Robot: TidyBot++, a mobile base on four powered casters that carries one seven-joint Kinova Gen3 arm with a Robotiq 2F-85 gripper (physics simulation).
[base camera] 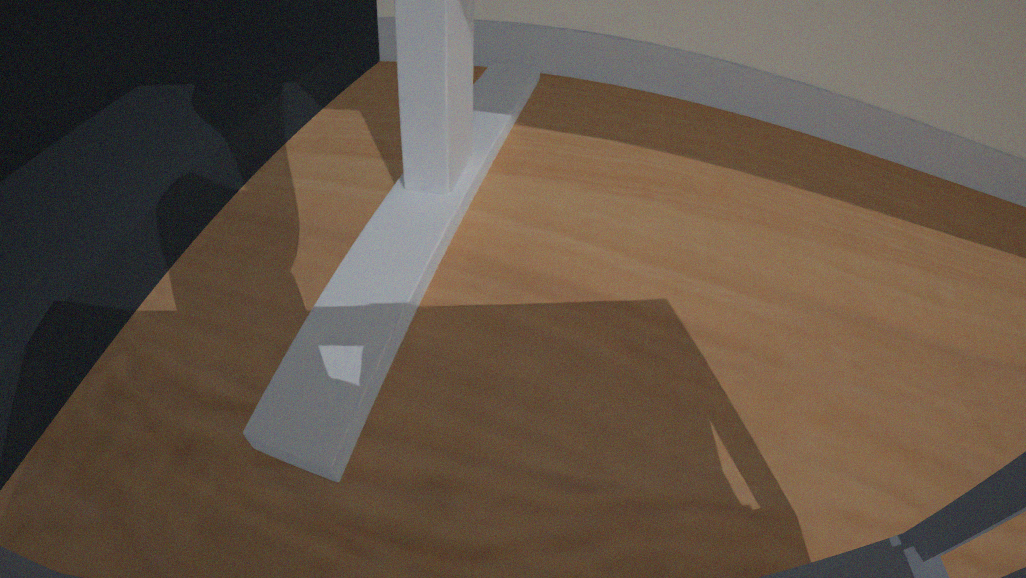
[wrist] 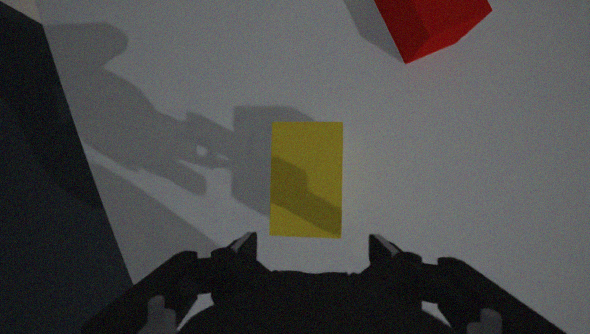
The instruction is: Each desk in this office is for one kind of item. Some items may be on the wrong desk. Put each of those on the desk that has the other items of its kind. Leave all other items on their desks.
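Frame: origin at the arm's base, x down, y right, z back, level; centimetres.
Seen in the pictures: gripper, fingertip midpoint: [wrist: 311,246].
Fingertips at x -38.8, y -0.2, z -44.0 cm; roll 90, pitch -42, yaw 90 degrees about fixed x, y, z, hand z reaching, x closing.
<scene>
Pixels of each thing's top centre, then the offset from my fingertips to it. "spot": a spot on its surface instead. Level surfaces: height alone.
- yellow block, top centre: [wrist: 305,179] dx +1.9, dy +3.0, dz -4.1 cm
- pale desk top, surface height: dx +6.4 cm
- red block, surface spot: [wrist: 435,25] spot: dx +1.9, dy +20.4, dz -6.5 cm
- white desk leg, surface spot: [base camera: 434,100] spot: dx +65.0, dy -3.1, dz -13.3 cm
- long white foot, surface spot: [base camera: 373,251] spot: dx +75.9, dy -8.7, dz -4.9 cm
- wooden floor, surface height: dx +78.4 cm
A yellow block [wrist: 306,175] with a rectangular top sits on a pale desk top [wrist: 500,175] in the middle of the wrist view. A red block [wrist: 435,25] stands on the same desk, partly cut off at the top right of the wrist view. My gripper [wrist: 311,246] is open and empty, above the desk. In the wrist view the yellow block shows just beyond the fingertips, in line with the gap between them. The gripper's shadow falls across the yellow block and the desk to its left. No items show in the base view.
In the base view a white desk leg [base camera: 434,100] stands on a long white foot [base camera: 373,251] on the wooden floor [base camera: 646,215]. A grey baseboard [base camera: 646,68] runs along the wall behind. A dark area lies past the desk's left edge in the wrist view.
</scene>
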